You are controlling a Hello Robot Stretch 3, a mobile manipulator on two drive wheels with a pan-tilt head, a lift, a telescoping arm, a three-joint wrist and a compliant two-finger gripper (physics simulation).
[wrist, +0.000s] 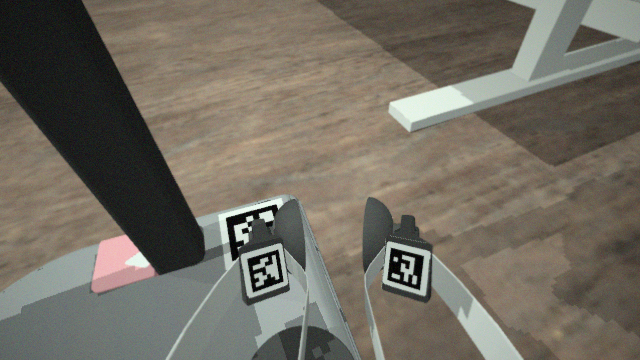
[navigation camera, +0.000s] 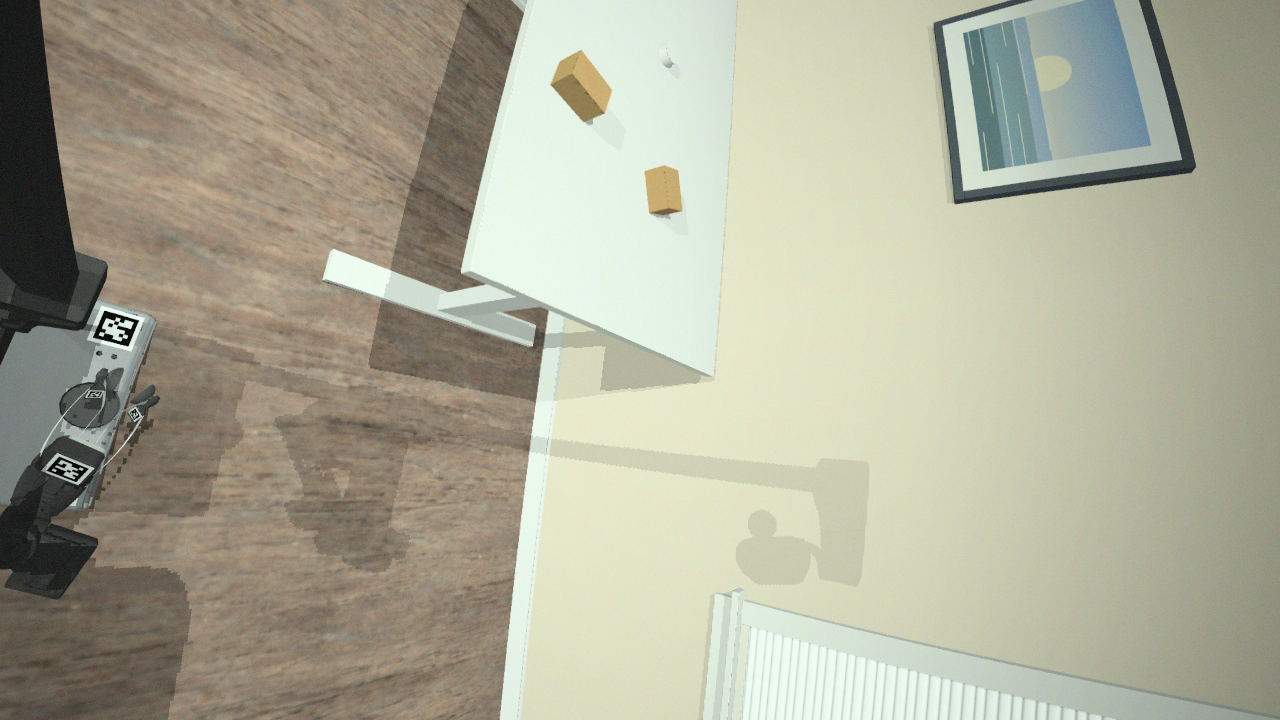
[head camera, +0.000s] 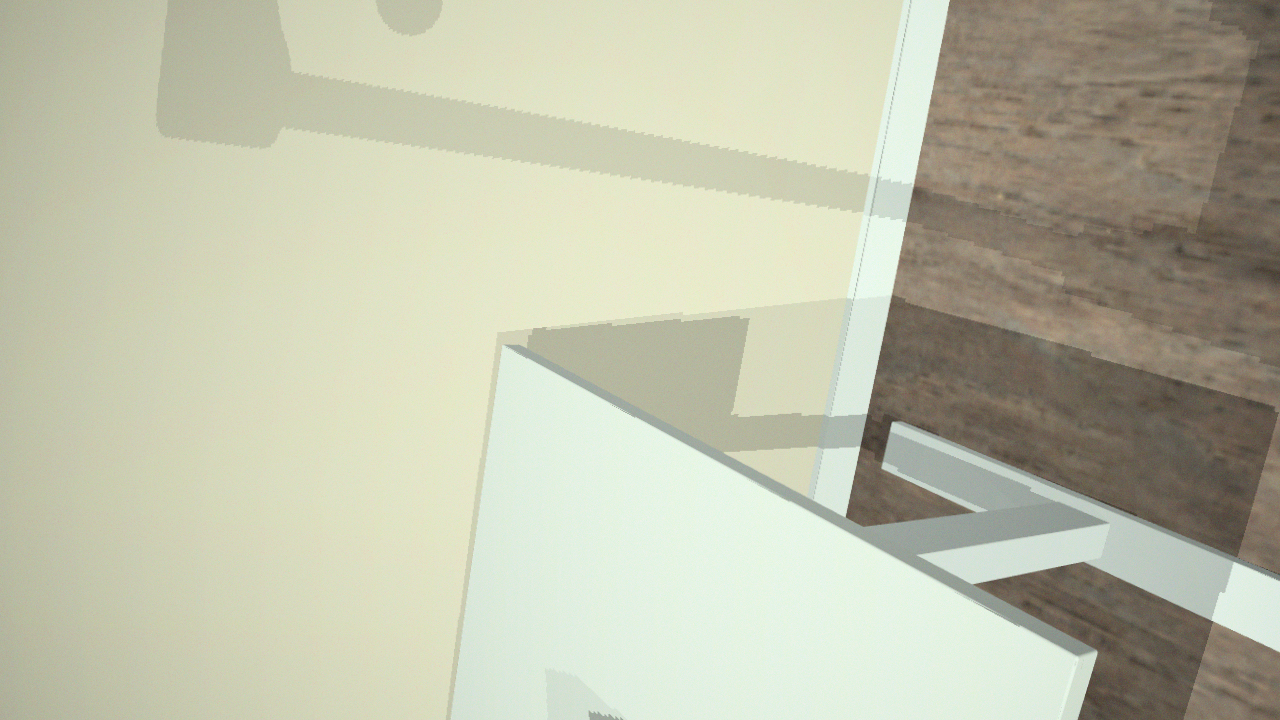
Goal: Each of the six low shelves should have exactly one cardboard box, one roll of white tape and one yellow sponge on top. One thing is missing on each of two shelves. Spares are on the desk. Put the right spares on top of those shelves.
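The white desk (head camera: 680, 555) (navigation camera: 581, 250) stands against the wall; its near end shows in the head view. In the navigation view two cardboard boxes stand on it: a larger box (navigation camera: 581, 86) near the front edge and a smaller box (navigation camera: 663, 189) nearer the wall. A small roll of white tape (navigation camera: 665, 55) lies farther along, near the wall side. My gripper (navigation camera: 128, 389) (wrist: 332, 224) is open and empty, low beside my base and away from the desk. No sponge and none of the six low shelves show.
The desk's leg foot (navigation camera: 358, 273) (wrist: 430, 107) sticks out over the wooden floor. My grey base (wrist: 125, 320) and black mast (wrist: 100, 135) are beside the gripper. A framed picture (navigation camera: 971, 179) hangs on the wall. A white radiator (navigation camera: 850, 671) is at the navigation view's bottom right.
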